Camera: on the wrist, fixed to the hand. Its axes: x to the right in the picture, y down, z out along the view.
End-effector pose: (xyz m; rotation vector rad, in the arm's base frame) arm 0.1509 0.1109 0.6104 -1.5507 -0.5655 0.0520
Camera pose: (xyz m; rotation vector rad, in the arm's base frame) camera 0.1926 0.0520 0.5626 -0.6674 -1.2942 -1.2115
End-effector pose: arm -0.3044 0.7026 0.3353 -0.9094 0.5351 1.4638
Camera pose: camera -0.3445 0.6432 0.2867 -1.0206 0.0550 -0.0613
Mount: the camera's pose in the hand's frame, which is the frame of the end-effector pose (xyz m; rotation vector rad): -0.0007 0.0558 -0.0662 0.1451 0.3003 -1.4945
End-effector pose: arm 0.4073 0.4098 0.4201 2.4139 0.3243 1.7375
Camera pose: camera 0.3492 0.3554 0.4542 1.1071 1.7132 1.1991
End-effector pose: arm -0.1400 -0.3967 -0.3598 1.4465 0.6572 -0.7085
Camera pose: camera -0.0960 -0.3306 -0.3253 0.9855 1.9996 -1.6823
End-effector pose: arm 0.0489 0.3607 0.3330 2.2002 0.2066 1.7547
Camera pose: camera -0.0201 0.3184 0.3639 1.0615 1.5556 1.0656
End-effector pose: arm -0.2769 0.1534 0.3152 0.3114 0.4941 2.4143
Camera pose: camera -0.3295 0.0949 0.2791 -0.3099 0.6816 0.9545
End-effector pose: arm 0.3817 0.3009 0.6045 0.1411 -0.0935 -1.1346
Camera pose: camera 0.4410 0.3290 0.5481 0.5629 0.2517 -2.5754
